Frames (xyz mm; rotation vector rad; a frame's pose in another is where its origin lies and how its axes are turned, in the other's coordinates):
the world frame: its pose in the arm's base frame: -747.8 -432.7 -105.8 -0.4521 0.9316 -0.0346
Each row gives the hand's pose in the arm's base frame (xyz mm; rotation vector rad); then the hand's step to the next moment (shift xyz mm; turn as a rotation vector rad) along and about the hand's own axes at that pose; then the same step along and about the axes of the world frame.
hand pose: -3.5 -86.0 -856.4 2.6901 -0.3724 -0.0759
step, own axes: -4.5 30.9 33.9 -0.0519 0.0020 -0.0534
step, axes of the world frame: 13.1 -26.1 -35.7 -0.0721 0.0186 0.0024
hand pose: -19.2 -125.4 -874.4 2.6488 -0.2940 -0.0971
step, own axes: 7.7 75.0 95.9 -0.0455 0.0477 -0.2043
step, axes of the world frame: 52.0 -76.5 -79.5 -0.1873 -0.0204 0.1030
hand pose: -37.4 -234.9 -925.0 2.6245 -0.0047 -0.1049
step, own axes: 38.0 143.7 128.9 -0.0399 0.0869 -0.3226
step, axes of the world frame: 93.9 -159.4 -66.9 -0.2765 -0.0486 0.1854
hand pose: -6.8 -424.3 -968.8 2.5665 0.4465 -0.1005
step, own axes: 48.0 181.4 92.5 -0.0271 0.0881 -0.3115
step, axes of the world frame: 103.0 -181.0 19.9 -0.2599 -0.0490 0.1887
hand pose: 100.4 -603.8 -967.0 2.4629 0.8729 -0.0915
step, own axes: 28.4 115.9 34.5 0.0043 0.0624 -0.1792
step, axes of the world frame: 62.6 -91.8 55.5 -0.1371 -0.0289 0.1280
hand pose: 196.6 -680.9 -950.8 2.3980 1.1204 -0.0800
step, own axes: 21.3 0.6 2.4 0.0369 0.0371 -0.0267
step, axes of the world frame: 11.5 12.7 12.9 0.0024 -0.0029 0.0586
